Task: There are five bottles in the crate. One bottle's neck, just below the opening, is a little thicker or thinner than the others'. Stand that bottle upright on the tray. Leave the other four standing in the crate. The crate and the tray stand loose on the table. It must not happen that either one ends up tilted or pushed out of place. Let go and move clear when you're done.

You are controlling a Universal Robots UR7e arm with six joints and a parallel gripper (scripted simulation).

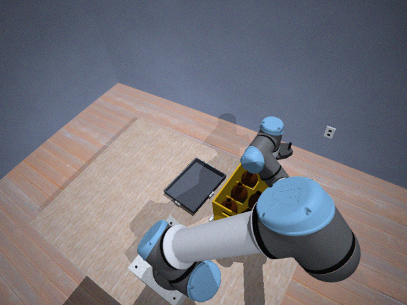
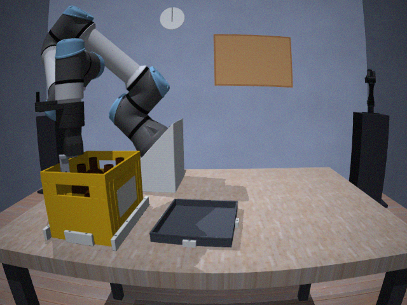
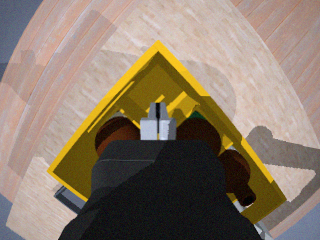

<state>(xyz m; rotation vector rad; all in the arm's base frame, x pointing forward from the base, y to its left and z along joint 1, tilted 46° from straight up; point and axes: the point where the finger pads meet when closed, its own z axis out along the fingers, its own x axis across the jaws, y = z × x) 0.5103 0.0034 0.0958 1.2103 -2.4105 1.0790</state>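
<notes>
The bottle lies 1 cm behind my hand, 9 cm to the left of it and 7 cm below it. Also, from my hand: dark tray (15 cm behind, 30 cm to the left, 15 cm below); then yellow crate (9 cm behind, 4 cm to the left, 8 cm below).
</notes>
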